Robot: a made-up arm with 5 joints.
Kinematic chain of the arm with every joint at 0, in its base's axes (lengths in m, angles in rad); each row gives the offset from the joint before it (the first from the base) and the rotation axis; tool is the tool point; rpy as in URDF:
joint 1: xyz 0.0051 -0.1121 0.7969 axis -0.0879 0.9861 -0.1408
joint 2: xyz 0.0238 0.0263 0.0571 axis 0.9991 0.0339 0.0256
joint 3: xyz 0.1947 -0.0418 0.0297 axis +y
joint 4: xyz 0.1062 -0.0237 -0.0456 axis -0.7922 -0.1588 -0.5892
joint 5: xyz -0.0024 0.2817 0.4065 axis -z
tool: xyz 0.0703 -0.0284 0.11 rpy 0 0 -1.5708
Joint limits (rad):
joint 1: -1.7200..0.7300
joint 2: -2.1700..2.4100
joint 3: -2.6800..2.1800
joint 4: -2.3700..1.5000
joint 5: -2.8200..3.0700
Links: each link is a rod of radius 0.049 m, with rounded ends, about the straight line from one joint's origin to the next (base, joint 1, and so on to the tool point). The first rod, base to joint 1, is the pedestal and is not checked.
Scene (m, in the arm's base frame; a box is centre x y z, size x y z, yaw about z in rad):
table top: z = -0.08
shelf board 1: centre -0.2 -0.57 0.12 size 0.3 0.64 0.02 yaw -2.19
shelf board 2: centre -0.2 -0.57 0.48 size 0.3 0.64 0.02 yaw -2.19
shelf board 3: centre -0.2 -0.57 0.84 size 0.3 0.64 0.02 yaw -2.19
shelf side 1: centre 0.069 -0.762 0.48 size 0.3 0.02 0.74 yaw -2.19
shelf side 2: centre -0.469 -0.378 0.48 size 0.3 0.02 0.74 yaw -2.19
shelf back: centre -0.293 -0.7 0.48 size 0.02 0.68 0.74 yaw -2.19
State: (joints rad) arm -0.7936 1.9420 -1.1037 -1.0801 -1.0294
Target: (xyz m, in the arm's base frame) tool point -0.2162 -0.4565 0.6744
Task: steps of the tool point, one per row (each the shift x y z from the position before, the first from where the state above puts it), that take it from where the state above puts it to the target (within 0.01 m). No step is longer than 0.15 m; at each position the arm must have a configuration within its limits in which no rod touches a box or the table.
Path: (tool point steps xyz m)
1: -0.0325 -0.0437 0.0609
2: -0.0045 -0.0494 0.0771
3: -0.1319 -0.0015 0.0062
4: -0.1139 0.0240 0.0258
5: -0.0883 0.0404 0.0340

